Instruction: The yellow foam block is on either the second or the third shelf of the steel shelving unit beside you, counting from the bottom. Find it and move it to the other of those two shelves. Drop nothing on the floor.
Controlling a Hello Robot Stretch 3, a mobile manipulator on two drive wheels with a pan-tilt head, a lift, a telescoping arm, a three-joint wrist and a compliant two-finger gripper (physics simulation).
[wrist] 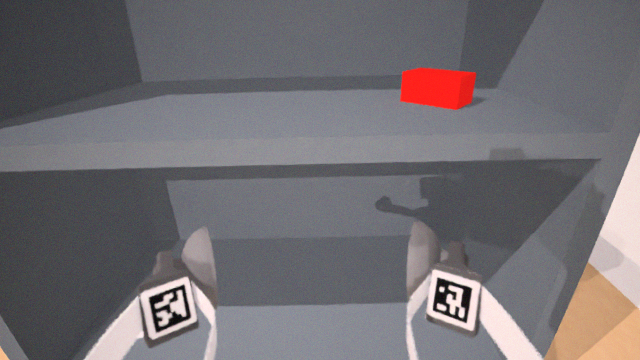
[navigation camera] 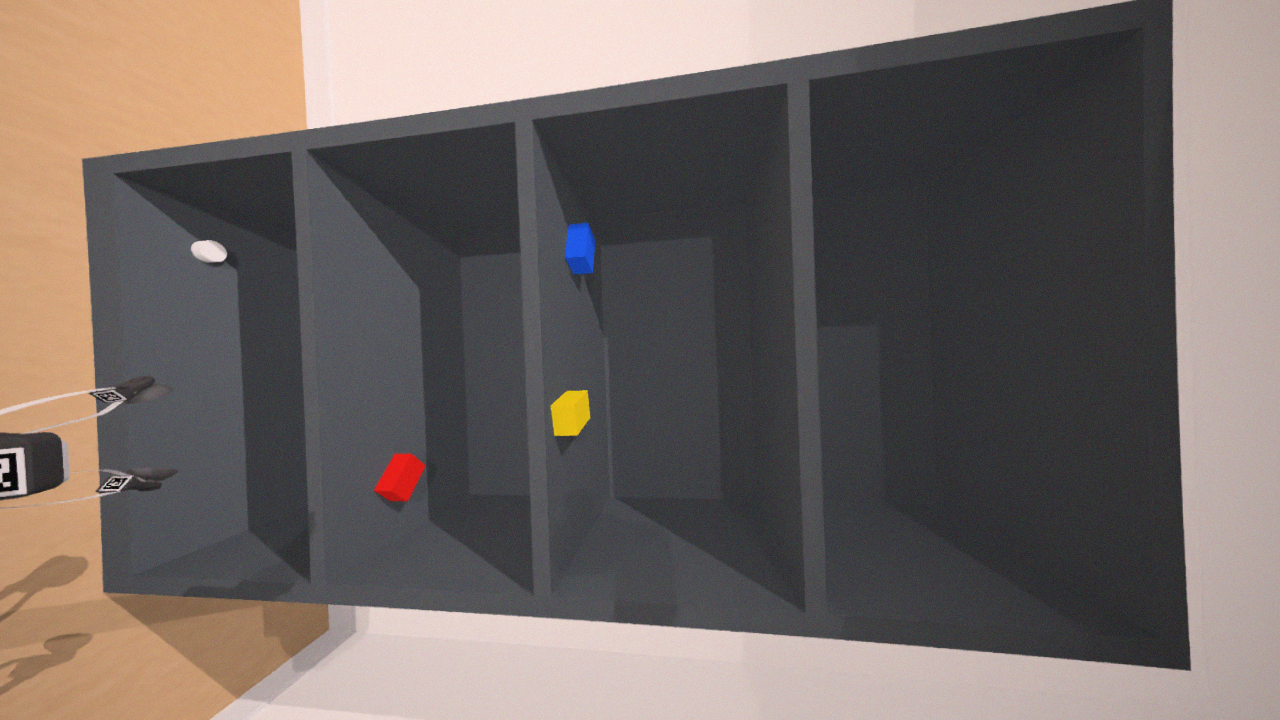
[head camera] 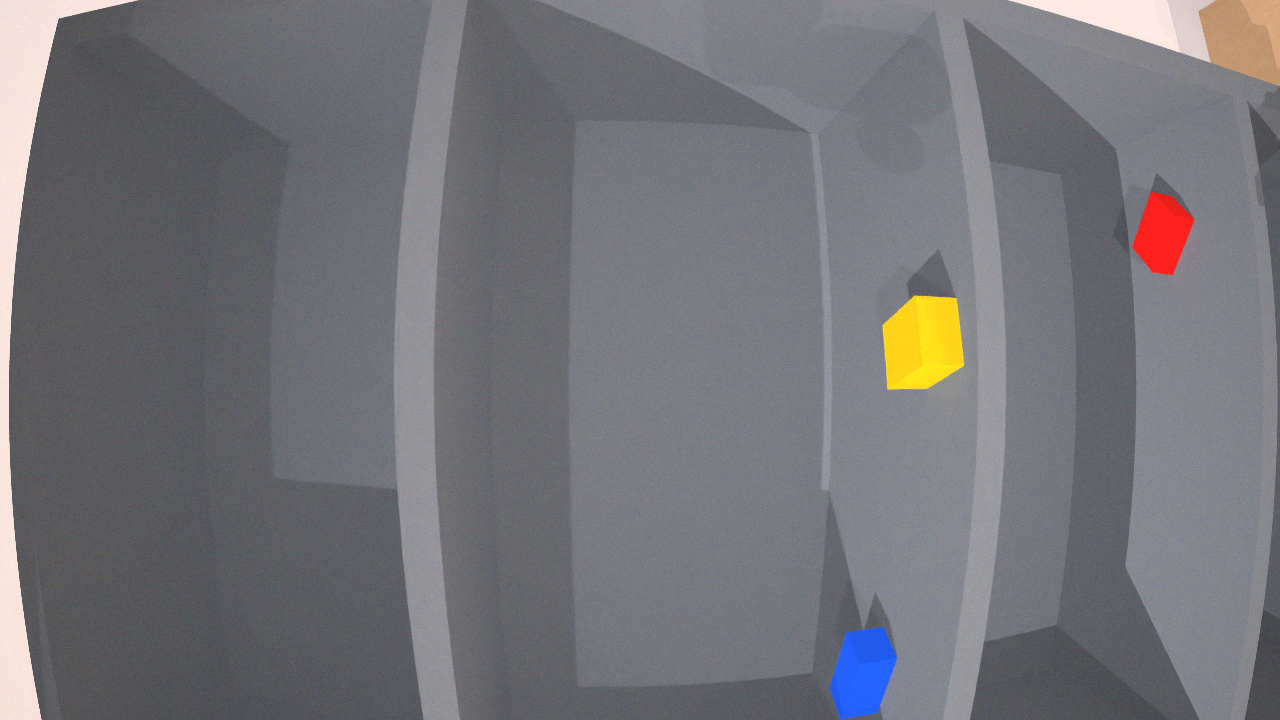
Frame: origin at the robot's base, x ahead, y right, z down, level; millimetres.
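Seen in the pictures: gripper, fingertip midpoint: (wrist: 312,251) (navigation camera: 166,430).
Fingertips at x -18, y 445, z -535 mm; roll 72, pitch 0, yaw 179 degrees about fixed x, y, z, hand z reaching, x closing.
Note:
A point is followed by its place in that frame.
The yellow foam block (head camera: 921,343) @(y 681, x -45, z -1034 mm) (navigation camera: 570,412) @(y 680, x -41, z -1027 mm) rests on the third shelf from the bottom of the grey shelving unit (head camera: 414,358) @(y 647, x -29, z -1431 mm) (navigation camera: 803,358) @(y 647, x 44, z -1427 mm) (wrist: 300,152) @(y 647, x -3, z -516 mm), near that shelf's front edge. It does not show in the wrist view. My gripper (navigation camera: 145,432) @(y 445, x -18, z -535 mm) (wrist: 312,251) @(y 445, x -18, z -535 mm) is open and empty, its fingers wide apart. It is low, at the front of the bottom compartment, well below the yellow block and below the second shelf. It does not show in the head view.
A red block (head camera: 1162,233) @(y 788, x -203, z -578 mm) (navigation camera: 400,477) @(y 784, x -199, z -579 mm) (wrist: 437,88) @(y 780, x -198, z -560 mm) lies on the second shelf, toward the right in the wrist view. A blue block (head camera: 863,673) @(y 793, x 288, z -1027 mm) (navigation camera: 580,248) @(y 795, x 294, z -1024 mm) shares the third shelf with the yellow one. A small white object (navigation camera: 208,251) @(y 774, x 351, z -101 mm) is in the bottom compartment.

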